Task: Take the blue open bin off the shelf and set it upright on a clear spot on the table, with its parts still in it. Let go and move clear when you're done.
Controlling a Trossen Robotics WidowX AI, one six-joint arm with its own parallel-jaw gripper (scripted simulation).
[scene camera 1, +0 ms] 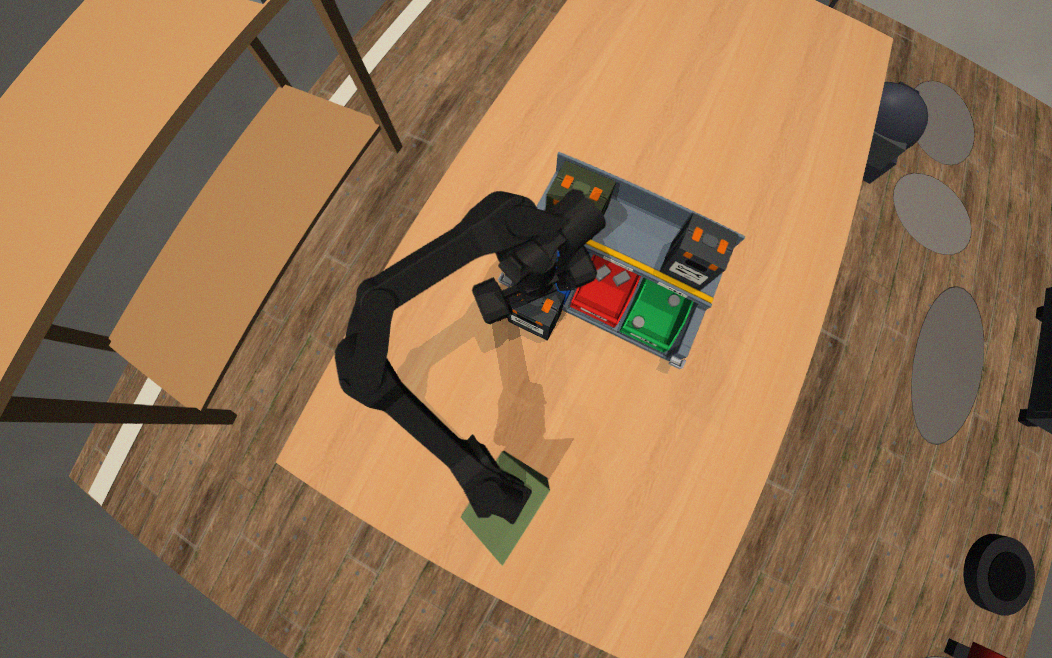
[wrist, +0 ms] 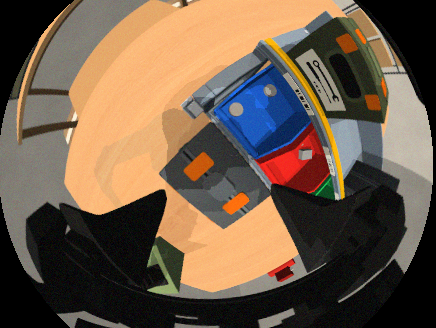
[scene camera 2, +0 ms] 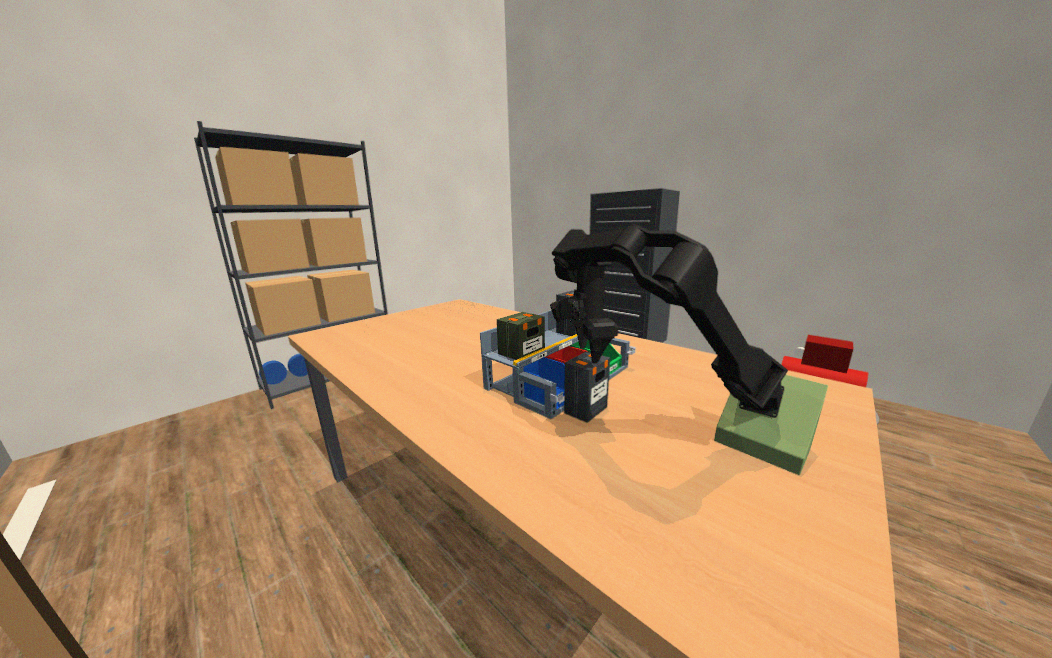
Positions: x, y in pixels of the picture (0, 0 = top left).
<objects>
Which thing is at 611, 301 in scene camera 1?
A red bin.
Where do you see a blue open bin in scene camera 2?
546, 368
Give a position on a blue open bin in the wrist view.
At 269, 123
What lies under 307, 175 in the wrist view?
A red bin.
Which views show my gripper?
Scene camera 1, the wrist view and scene camera 2: all of them.
</objects>
